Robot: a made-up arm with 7 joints.
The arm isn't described. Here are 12 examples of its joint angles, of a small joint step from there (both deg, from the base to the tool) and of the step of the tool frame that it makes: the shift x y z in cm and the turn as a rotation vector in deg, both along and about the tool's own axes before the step.
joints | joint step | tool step
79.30 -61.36 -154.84 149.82 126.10 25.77 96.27 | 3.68 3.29 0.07 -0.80 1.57 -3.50 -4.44 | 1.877 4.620 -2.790 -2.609 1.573 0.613
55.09 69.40 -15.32 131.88 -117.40 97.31 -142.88 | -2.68 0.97 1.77 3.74 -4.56 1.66 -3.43 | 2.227 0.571 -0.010 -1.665 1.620 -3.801
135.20 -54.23 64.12 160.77 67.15 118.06 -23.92 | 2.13 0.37 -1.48 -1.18 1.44 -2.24 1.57 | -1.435 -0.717 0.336 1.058 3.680 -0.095
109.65 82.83 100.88 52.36 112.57 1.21 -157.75 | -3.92 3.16 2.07 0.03 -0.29 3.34 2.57 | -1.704 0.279 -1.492 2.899 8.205 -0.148
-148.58 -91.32 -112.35 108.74 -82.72 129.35 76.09 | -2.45 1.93 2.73 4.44 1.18 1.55 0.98 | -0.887 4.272 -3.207 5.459 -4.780 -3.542
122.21 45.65 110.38 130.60 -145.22 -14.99 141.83 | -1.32 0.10 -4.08 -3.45 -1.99 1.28 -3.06 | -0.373 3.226 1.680 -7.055 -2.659 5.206
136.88 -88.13 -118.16 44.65 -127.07 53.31 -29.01 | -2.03 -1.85 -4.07 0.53 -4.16 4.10 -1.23 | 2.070 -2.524 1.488 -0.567 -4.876 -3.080
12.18 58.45 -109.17 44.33 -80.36 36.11 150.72 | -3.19 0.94 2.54 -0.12 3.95 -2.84 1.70 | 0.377 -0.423 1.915 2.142 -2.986 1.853
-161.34 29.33 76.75 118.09 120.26 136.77 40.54 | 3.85 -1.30 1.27 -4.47 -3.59 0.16 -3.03 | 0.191 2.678 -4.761 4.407 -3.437 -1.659
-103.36 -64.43 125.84 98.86 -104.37 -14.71 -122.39 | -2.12 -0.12 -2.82 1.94 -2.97 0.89 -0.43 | 0.894 -2.077 -2.995 -2.797 3.692 -3.182
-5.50 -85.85 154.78 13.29 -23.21 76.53 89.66 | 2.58 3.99 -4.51 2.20 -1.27 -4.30 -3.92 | -1.813 1.094 -1.896 0.821 -1.103 -10.083
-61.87 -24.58 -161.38 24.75 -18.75 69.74 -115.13 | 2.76 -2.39 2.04 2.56 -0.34 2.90 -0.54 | -1.179 1.904 -0.803 -3.551 -2.369 -3.826
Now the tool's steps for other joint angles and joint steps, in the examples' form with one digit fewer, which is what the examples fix.
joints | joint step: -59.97 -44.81 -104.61 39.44 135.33 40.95 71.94 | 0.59 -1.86 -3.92 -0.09 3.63 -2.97 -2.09
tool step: -1.43 -2.38 0.14 3.63 -3.01 -5.65
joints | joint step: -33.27 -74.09 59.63 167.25 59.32 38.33 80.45 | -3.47 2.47 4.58 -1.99 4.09 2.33 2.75
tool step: 2.92 2.81 -5.78 12.00 -1.63 5.28
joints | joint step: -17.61 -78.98 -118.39 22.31 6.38 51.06 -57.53 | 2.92 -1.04 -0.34 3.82 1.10 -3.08 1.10
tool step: -1.15 1.76 -1.54 1.76 2.47 3.06
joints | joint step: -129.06 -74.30 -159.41 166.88 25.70 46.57 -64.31 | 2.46 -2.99 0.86 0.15 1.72 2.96 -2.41
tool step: 3.93 -2.82 2.00 -0.28 -1.00 -6.95
